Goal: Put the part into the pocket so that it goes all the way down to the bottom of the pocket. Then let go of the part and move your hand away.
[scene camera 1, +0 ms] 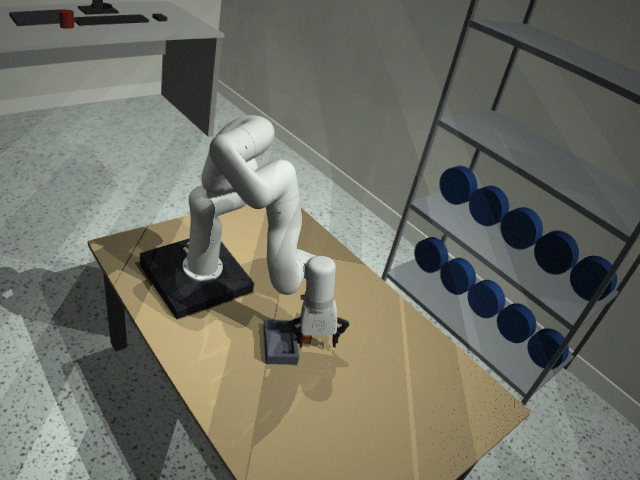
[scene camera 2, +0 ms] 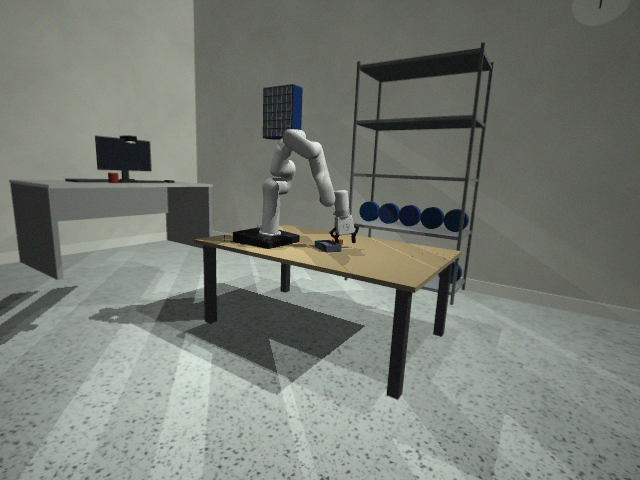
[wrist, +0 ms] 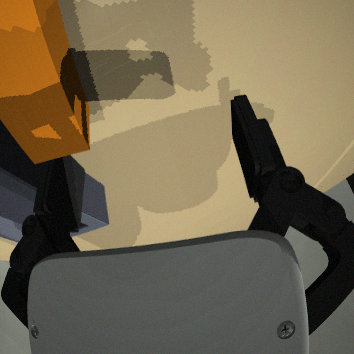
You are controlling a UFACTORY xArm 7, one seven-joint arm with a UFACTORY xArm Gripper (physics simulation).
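Where they show: gripper, fingertip midpoint: point(scene camera 1: 317, 344) point(scene camera 2: 345, 244) point(wrist: 144, 135); arm's base, link origin: point(scene camera 1: 202, 267) point(scene camera 2: 269, 233).
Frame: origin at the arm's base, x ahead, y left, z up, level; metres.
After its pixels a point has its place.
The orange part point(scene camera 1: 306, 339) {x 0.403, y 0.064, z -0.027 m} point(scene camera 2: 337, 241) point(wrist: 35, 65) {x 0.379, y 0.107, z -0.017 m} is beside the pocket block, on its right side in scene camera 1. The dark grey pocket block point(scene camera 1: 281, 358) {x 0.411, y -0.050, z -0.019 m} point(scene camera 2: 327, 246) {x 0.388, y -0.074, z -0.016 m} point(wrist: 95, 200) {x 0.430, y -0.002, z -0.026 m} sits on the table with its recess facing up; the recess shows no orange. My gripper point(scene camera 1: 318, 344) {x 0.437, y 0.073, z -0.025 m} point(scene camera 2: 344, 240) {x 0.437, y 0.073, z -0.025 m} point(wrist: 144, 135) {x 0.437, y 0.073, z -0.025 m} is open, low over the table, with nothing between its fingers. In the wrist view, the part is at the upper left and hides the left fingertip, and the left finger overlaps the block's corner. The right finger is over bare wood.
The wooden table point(scene camera 1: 361, 413) {x 0.668, y -0.001, z -0.047 m} point(scene camera 2: 372, 263) {x 0.651, y -0.166, z -0.047 m} carries the black base plate point(scene camera 1: 170, 297) {x 0.045, y -0.155, z -0.009 m} point(scene camera 2: 248, 238) {x -0.044, y -0.148, z -0.012 m} of the arm, behind the block. A metal shelf rack point(scene camera 1: 428, 155) point(scene camera 2: 354, 129) with blue discs stands beyond the table's far side. A desk point(scene camera 1: 191, 67) point(scene camera 2: 124, 198) stands farther back.
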